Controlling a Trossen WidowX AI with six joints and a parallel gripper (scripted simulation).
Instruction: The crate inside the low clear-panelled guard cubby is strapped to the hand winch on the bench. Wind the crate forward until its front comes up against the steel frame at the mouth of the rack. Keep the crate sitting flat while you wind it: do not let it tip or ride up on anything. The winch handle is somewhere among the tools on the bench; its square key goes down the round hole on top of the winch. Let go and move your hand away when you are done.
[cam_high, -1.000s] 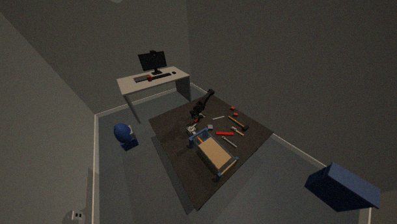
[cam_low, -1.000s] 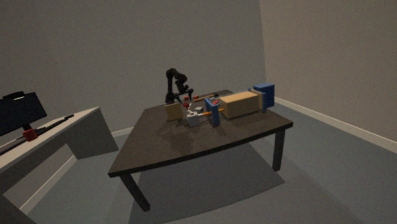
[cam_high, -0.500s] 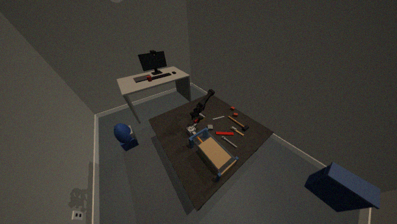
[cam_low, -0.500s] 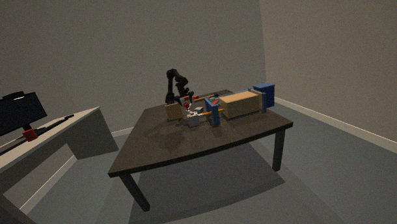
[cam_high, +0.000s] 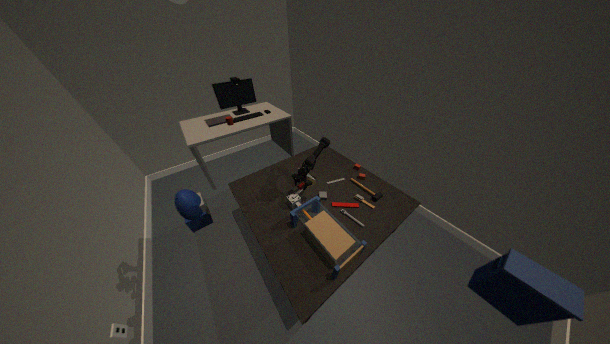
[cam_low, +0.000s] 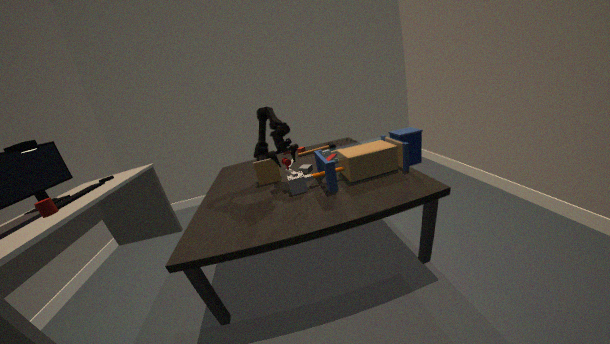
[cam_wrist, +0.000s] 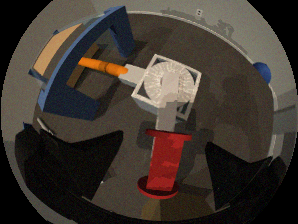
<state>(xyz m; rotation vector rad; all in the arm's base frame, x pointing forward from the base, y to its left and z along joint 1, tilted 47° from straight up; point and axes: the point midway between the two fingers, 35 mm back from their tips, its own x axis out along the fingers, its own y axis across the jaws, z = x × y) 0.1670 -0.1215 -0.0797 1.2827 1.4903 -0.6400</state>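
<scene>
Now: gripper tip 10 mm short of the winch handle, 20 mm to the left of it and 30 mm above it. Round my gripper tip: red knob (10 mm behind, 20 mm to the left); grey hand winch (20 mm ahead, 90 mm to the right, 100 mm below); blue frame (190 mm ahead, 70 mm to the right, 30 mm below).
</scene>
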